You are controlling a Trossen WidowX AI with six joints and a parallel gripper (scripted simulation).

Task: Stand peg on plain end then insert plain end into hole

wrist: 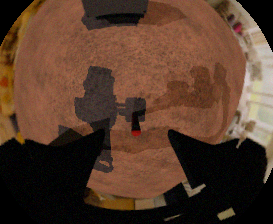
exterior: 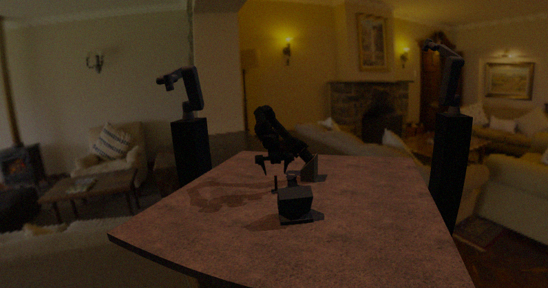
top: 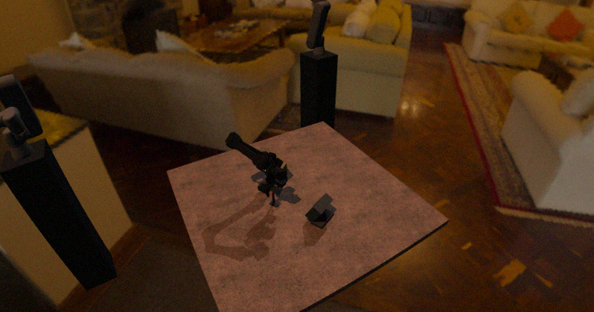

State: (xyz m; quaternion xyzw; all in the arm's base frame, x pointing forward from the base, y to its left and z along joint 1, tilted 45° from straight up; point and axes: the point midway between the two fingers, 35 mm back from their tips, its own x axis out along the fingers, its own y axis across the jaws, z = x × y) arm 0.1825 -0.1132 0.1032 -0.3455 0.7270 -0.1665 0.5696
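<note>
The red peg lies 30 mm below my gripper tip. Round my gripper tip: sloped panel: 240 mm ahead, 140 mm to the left, 10 mm below.
</note>
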